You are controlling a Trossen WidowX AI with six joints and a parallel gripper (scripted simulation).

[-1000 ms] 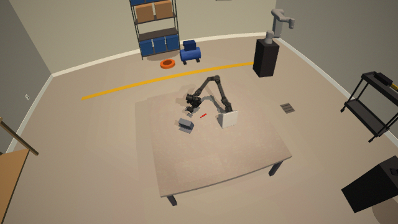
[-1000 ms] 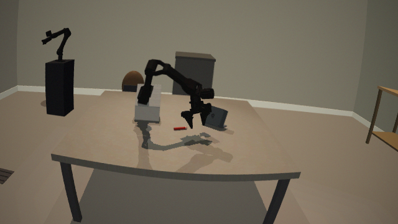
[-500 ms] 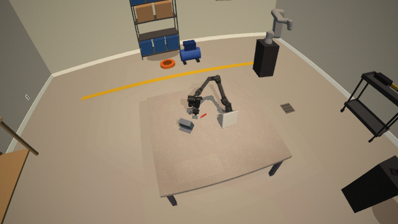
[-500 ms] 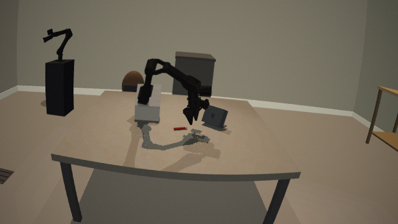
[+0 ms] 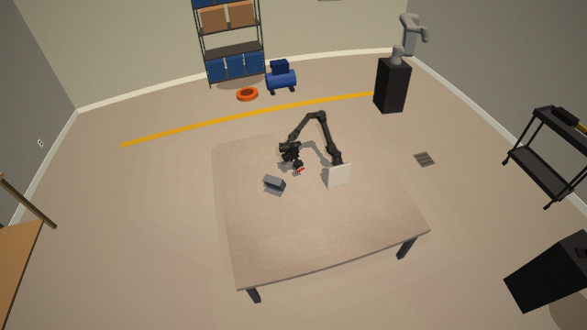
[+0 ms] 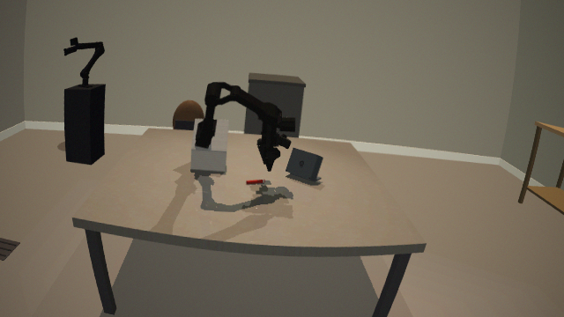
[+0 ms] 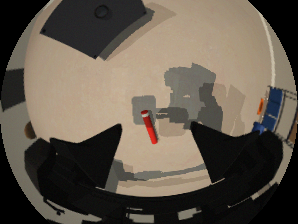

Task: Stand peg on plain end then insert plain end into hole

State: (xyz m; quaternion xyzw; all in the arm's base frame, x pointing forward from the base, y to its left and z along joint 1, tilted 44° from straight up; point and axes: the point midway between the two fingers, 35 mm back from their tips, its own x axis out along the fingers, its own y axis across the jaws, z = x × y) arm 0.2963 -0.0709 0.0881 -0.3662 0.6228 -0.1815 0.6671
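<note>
My gripper tip is 30 mm past the red peg, 10 mm to the right of it and 70 mm above it. Round my gripper tip: dark sloped panel (160 mm ahead, 120 mm to the left, 10 mm below).
</note>
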